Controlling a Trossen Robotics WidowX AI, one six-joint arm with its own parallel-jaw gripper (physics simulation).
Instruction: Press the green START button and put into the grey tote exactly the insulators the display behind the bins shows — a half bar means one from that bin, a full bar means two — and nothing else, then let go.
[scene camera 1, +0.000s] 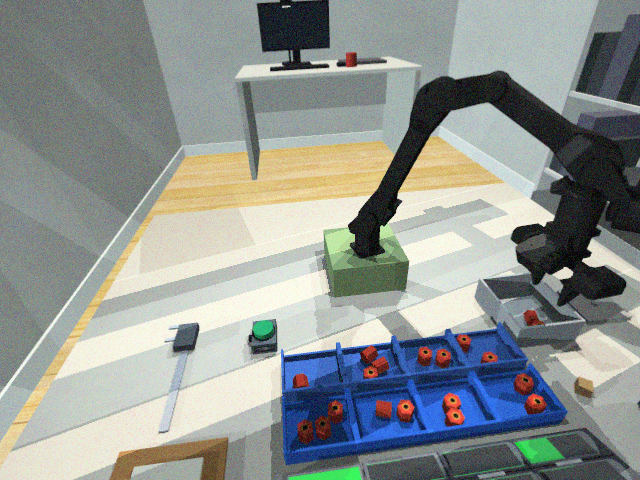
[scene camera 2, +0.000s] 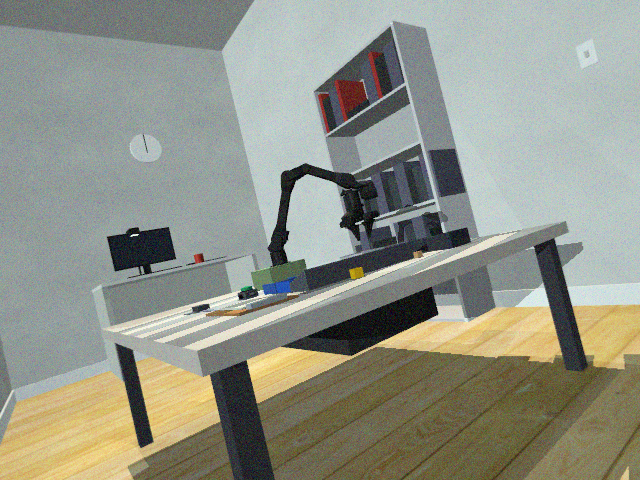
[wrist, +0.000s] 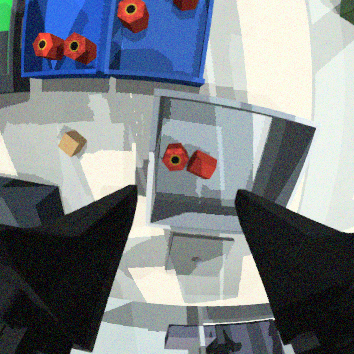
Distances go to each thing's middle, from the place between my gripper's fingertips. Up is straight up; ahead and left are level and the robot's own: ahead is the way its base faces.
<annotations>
Now: the display panel (scene camera 1: 605, 453) 180 mm ahead of my hand, 330 mm to the right of it and 70 mm below it. Round my hand: grey tote (wrist: 265, 151) 40 mm behind, 20 mm to the left, 80 mm below; grey hand tool (scene camera 1: 186, 336) 160 mm behind, 690 mm to the right, 90 mm below; grey plate (wrist: 184, 248) 10 mm behind, 180 mm to the left, 100 mm below.
</annotations>
